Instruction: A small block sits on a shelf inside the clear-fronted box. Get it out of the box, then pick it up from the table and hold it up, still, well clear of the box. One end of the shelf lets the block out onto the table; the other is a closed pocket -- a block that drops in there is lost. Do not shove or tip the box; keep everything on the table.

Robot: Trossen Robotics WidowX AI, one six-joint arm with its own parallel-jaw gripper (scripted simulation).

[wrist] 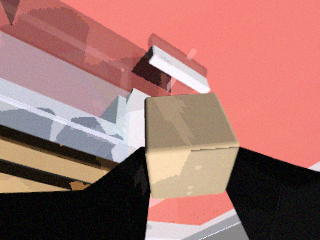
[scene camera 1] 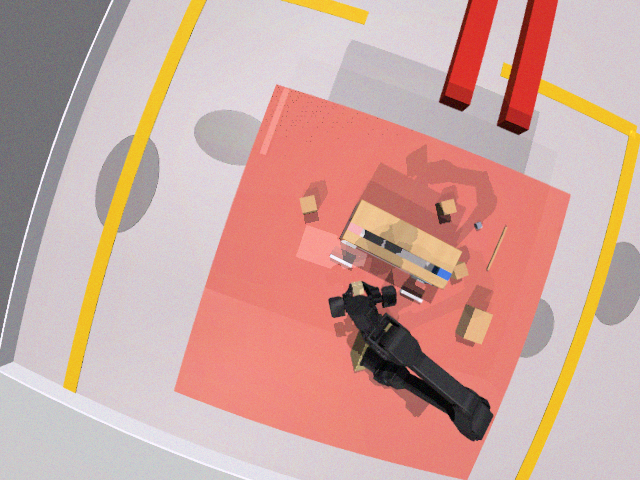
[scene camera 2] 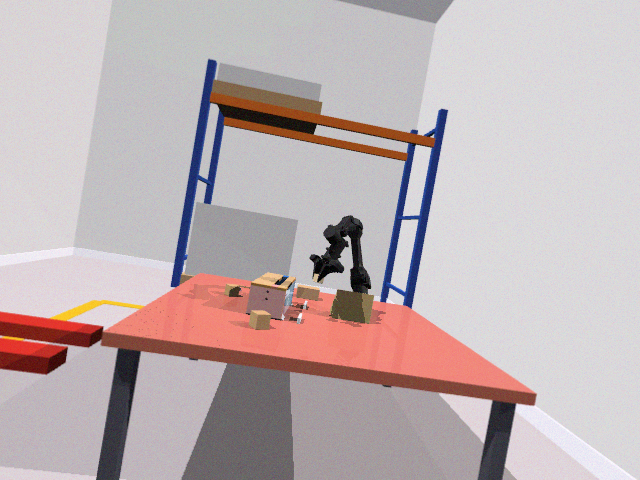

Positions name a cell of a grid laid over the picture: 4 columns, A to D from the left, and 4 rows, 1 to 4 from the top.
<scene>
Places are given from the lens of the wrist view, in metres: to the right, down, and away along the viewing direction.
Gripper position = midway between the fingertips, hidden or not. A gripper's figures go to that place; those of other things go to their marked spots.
my gripper (wrist: C3): 0.01, 0.02, 0.11
tan block (wrist: C3): 0.01, 0.01, 0.07
clear-fronted box (wrist: A3): -0.09, 0.01, 0.20
The marked spots on the tan block and the clear-fronted box are 0.16 m apart.
</scene>
